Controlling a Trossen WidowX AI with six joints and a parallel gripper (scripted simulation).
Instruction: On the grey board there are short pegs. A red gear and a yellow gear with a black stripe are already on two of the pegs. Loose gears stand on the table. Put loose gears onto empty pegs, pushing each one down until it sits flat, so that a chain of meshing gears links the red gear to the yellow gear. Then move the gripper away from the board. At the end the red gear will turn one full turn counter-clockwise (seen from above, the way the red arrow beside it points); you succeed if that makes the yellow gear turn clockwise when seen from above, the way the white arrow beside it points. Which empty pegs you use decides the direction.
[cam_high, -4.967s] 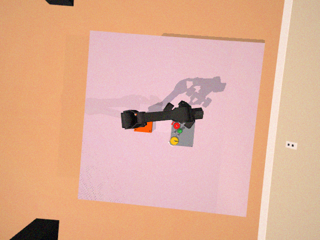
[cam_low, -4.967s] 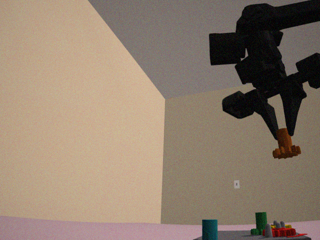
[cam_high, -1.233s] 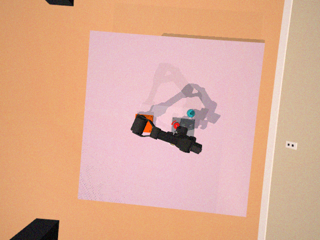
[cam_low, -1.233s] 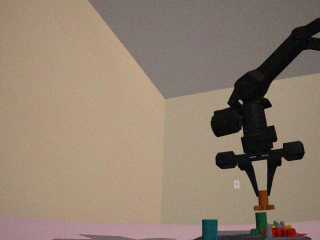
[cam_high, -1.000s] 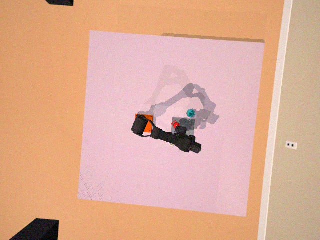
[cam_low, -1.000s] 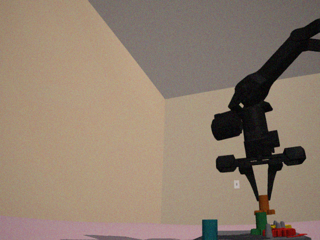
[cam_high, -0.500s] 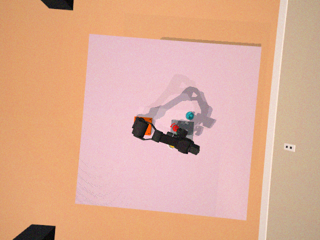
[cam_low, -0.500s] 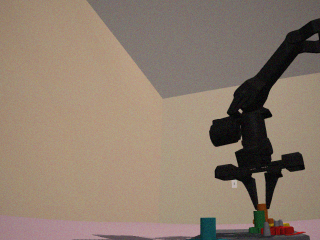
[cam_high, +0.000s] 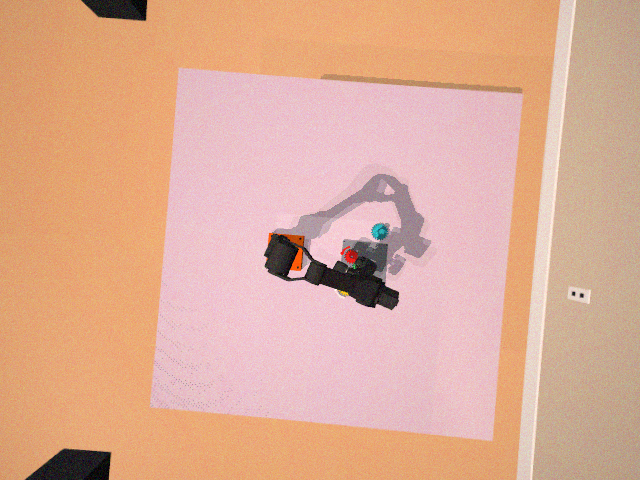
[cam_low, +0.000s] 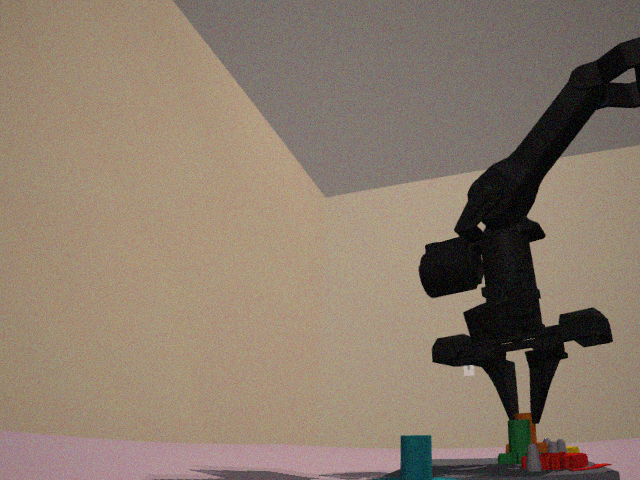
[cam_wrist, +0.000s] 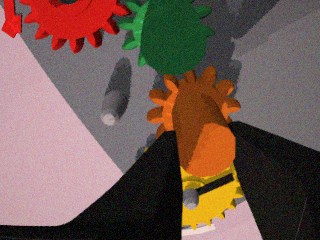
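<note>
My gripper tip is 1 cm above the orange gear. From my gripper tip the other things lie so: green gear 1 cm ahead, 4 cm to the left, 2 cm below; then red gear 2 cm behind, 7 cm to the left, 3 cm below; then grey board 3 cm ahead, 3 cm to the left, 4 cm below.
</note>
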